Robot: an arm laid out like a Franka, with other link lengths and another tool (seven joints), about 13 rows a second.
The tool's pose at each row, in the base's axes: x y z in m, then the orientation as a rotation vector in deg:
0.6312, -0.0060, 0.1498, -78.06, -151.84, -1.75
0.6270, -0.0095, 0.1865, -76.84, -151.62, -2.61
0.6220, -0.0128, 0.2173, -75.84, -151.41, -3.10
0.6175, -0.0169, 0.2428, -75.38, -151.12, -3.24
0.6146, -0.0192, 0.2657, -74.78, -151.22, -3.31
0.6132, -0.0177, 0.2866, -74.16, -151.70, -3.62
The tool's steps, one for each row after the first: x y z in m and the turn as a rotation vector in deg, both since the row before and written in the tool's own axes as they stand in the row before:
0.0052, -0.0075, -0.0360, -0.13, 0.91, -0.70
0.0055, -0.0076, -0.0300, 0.03, 0.70, -0.55
0.0040, -0.0073, -0.0248, 0.14, 0.45, -0.19
0.0042, -0.0049, -0.0223, 0.07, 0.17, -0.39
0.0060, -0.0013, -0.0201, -0.21, -0.07, -0.54

